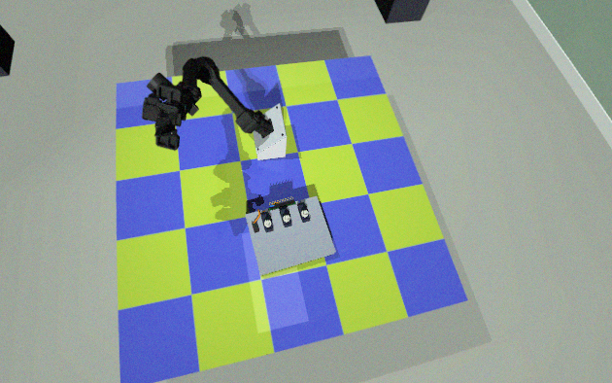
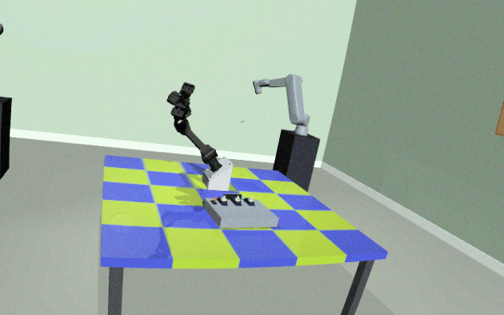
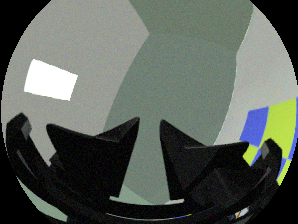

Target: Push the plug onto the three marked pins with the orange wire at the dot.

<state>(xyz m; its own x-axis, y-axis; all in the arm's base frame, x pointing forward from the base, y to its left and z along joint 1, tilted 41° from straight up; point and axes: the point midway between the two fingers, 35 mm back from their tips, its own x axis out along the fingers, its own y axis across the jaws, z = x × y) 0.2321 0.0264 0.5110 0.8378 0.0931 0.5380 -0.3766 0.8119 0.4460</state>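
The blue band lies 9 cm ahead of my gripper tip, 28 cm to the left of it and 47 cm below it. The rest, counted from my gripper tip: grey printed holder: 24 cm ahead, 33 cm to the left, 52 cm below.
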